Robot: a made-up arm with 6 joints. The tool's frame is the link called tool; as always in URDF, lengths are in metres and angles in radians.
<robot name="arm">
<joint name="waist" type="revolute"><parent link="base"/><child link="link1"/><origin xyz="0 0 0.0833" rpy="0 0 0"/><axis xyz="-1 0 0"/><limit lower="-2.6" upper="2.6"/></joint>
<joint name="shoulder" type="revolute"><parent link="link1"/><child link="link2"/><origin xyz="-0.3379 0.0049 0.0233" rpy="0 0 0"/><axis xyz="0 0 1"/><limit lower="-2.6" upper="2.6"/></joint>
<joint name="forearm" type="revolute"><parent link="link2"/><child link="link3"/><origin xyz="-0.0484 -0.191 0.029" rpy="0 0 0"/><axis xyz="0 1 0"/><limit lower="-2.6" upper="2.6"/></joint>
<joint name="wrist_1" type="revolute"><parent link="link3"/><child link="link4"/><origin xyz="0.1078 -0.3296 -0.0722" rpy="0 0 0"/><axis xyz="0 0 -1"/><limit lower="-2.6" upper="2.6"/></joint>
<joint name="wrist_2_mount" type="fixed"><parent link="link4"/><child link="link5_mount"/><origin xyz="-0.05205 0.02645 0.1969" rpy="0 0 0"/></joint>
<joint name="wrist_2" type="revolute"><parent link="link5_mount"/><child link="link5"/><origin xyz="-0.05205 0.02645 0.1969" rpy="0 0 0"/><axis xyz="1 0 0"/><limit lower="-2.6" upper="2.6"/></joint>
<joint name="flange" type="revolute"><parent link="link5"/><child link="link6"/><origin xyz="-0.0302 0.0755 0.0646" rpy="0 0 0"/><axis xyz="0 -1 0"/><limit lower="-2.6" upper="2.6"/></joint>
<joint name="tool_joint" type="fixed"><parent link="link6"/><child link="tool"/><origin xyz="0.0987 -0.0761 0.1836" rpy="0 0 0"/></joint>
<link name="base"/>
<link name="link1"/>
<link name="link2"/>
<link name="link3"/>
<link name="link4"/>
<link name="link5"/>
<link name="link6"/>
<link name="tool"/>
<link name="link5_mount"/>
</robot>
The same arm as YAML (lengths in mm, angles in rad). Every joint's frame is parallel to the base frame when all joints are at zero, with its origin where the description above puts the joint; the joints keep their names.
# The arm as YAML. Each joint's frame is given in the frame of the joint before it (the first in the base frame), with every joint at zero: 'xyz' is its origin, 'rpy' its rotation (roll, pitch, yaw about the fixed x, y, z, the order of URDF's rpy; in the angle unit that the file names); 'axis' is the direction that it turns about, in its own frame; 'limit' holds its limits. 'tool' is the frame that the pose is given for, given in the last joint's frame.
units:
  length: mm
  angle: rad
joints:
  - name: waist
    type: revolute
    origin:
      xyz: [0.0, 0.0, 83.3]
      rpy: [0.0, 0.0, 0.0]
    axis: "-x"
    limit:
      lower: -2.6
      upper: 2.6
  - name: shoulder
    type: revolute
    origin:
      xyz: [-337.9, 4.9, 23.3]
      rpy: [0.0, 0.0, 0.0]
    axis: "+z"
    limit:
      lower: -2.6
      upper: 2.6
  - name: forearm
    type: revolute
    origin:
      xyz: [-48.4, -191.0, 29.0]
      rpy: [0.0, 0.0, 0.0]
    axis: "+y"
    limit:
      lower: -2.6
      upper: 2.6
  - name: wrist_1
    type: revolute
    origin:
      xyz: [107.8, -329.6, -72.2]
      rpy: [0.0, 0.0, 0.0]
    axis: "-z"
    limit:
      lower: -2.6
      upper: 2.6
  - name: wrist_2
    type: revolute
    origin:
      xyz: [-104.1, 52.9, 393.8]
      rpy: [0.0, 0.0, 0.0]
    axis: "+x"
    limit:
      lower: -2.6
      upper: 2.6
  - name: flange
    type: revolute
    origin:
      xyz: [-30.2, 75.5, 64.6]
      rpy: [0.0, 0.0, 0.0]
    axis: "-y"
    limit:
      lower: -2.6
      upper: 2.6
tool:
  origin:
    xyz: [98.7, -76.1, 183.6]
    rpy: [0.0, 0.0, 0.0]

